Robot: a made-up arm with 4 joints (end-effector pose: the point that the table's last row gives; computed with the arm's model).
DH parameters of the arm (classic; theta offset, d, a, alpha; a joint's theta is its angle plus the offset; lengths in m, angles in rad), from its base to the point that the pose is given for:
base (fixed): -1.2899 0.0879 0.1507 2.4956
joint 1: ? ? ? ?
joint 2: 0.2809 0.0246 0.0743 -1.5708
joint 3: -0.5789 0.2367 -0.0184 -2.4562
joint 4: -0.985 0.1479 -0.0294 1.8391
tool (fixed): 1.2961 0.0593 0 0
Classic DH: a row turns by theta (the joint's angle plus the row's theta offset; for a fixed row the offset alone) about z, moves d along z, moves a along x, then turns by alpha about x.
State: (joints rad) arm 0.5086 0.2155 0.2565 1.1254
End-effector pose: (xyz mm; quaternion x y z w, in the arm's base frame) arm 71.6 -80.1 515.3 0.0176 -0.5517 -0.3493 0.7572
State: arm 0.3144 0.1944 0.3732 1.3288
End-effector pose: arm 78.4 -123.9 518.3 0.1461 -0.5122 -0.2629 0.8045
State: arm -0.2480 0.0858 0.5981 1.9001
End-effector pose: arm 147.8 -257.2 489.8 0.5508 -0.3004 -0.0058 0.7786
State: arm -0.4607 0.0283 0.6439 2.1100
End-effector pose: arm 196.1 -294.9 460.9 0.6876 -0.1846 0.0844 0.6971
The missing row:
joint 1: 0 -0.3939 0.0736 0.646
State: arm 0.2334 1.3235 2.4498 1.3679
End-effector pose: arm 314.1 12.1 302.9 -0.6631 0.1216 -0.2952 0.6770
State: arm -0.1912 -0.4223 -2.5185 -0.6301
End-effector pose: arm 283.1 -324.6 294.6 0.5223 0.4025 -0.1983 0.7252
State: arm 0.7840 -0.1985 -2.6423 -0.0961
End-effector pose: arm 56.6 -261.6 368.8 0.6923 -0.0631 -0.5356 0.4795
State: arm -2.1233 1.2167 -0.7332 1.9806
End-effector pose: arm 258.4 -273.9 286.0 0.8028 0.2491 -0.5285 0.1192
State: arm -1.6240 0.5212 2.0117 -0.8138
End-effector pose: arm 210.7 -113.7 303.7 -0.5629 -0.7498 0.0653 0.3416
